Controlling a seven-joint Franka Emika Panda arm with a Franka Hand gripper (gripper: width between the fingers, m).
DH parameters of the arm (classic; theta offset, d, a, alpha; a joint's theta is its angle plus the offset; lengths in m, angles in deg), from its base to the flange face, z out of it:
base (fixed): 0 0 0 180
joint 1: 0 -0.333 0 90
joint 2: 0 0 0 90
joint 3: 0 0.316 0.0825 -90
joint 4: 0 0 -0.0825 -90
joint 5: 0 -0.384 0 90
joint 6: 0 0 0.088 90
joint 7: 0 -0.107 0 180
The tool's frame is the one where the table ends.
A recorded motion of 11 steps. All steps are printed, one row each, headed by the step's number.
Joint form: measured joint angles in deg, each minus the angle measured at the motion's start. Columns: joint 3, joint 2, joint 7, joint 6, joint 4, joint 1, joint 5.
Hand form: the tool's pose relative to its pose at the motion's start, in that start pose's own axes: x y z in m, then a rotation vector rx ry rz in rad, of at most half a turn. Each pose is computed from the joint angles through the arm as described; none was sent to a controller.
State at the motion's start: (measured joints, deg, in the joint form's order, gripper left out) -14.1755 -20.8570 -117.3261 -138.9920 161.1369 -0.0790 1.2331
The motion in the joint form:
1: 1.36 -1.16 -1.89 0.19 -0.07 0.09 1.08
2: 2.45 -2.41 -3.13 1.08 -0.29 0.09 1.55
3: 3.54 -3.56 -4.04 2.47 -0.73 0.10 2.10
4: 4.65 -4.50 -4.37 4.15 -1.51 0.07 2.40
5: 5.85 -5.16 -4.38 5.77 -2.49 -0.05 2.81
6: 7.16 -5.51 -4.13 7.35 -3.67 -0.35 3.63
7: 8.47 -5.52 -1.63 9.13 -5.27 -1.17 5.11
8: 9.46 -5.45 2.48 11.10 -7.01 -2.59 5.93
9: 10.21 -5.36 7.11 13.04 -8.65 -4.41 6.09
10: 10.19 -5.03 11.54 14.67 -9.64 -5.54 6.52
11: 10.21 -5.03 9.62 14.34 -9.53 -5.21 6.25
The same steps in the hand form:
1: -0.0070 0.0032 -0.0074 0.0242 0.0068 -0.0030
2: -0.0129 0.0065 -0.0153 0.0375 0.0099 -0.0061
3: -0.0184 0.0097 -0.0235 0.0466 0.0181 -0.0150
4: -0.0247 0.0122 -0.0324 0.0527 0.0268 -0.0309
5: -0.0323 0.0145 -0.0412 0.0604 0.0386 -0.0559
6: -0.0418 0.0169 -0.0496 0.0709 0.0576 -0.0942
7: -0.0546 0.0200 -0.0587 0.0837 0.0882 -0.1869
8: -0.0694 0.0248 -0.0678 0.0870 0.1128 -0.3045
9: -0.0849 0.0318 -0.0759 0.0820 0.1295 -0.4269
10: -0.0913 0.0347 -0.0785 0.0660 0.1484 -0.5250
11: -0.0900 0.0335 -0.0783 0.0698 0.1415 -0.4840

